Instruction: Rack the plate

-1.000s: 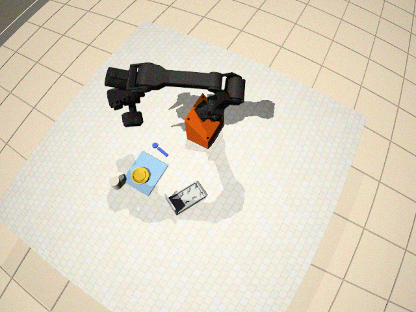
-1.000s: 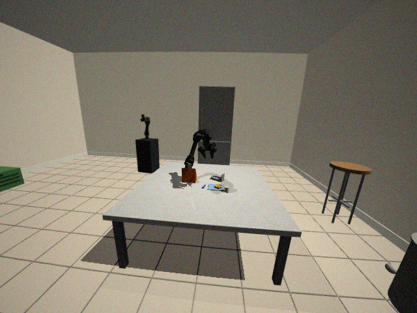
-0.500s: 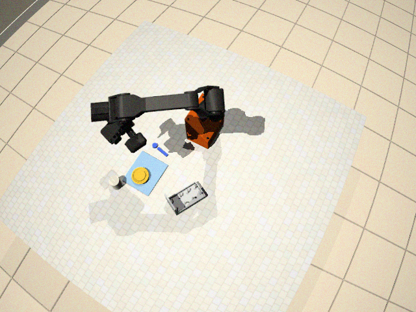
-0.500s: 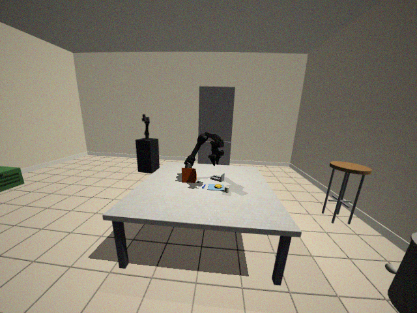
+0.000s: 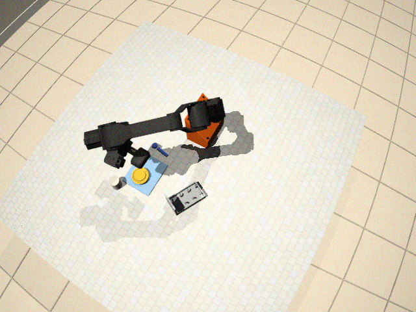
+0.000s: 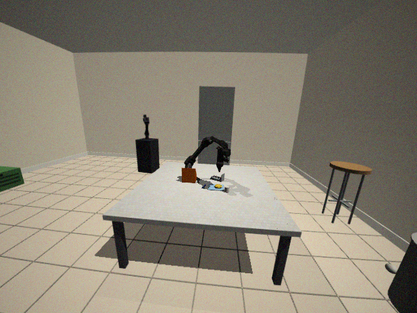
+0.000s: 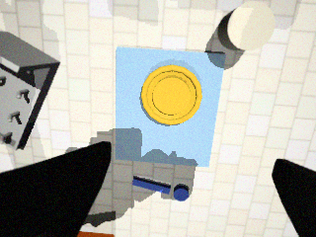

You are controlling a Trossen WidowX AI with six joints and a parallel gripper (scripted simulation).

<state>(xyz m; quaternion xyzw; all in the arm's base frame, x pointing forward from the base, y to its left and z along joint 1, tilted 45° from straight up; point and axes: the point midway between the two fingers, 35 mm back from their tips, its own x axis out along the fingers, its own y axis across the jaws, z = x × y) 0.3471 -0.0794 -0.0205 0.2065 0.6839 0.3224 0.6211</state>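
My gripper tip is 1 cm to the right of the yellow plate and 16 cm above it. Round my gripper tip: blue spoon 14 cm behind, 1 cm to the right, 18 cm below; then cream cup 8 cm ahead, 5 cm to the right, 16 cm below; then light blue mat 3 cm behind, 1 cm to the left, 18 cm below.
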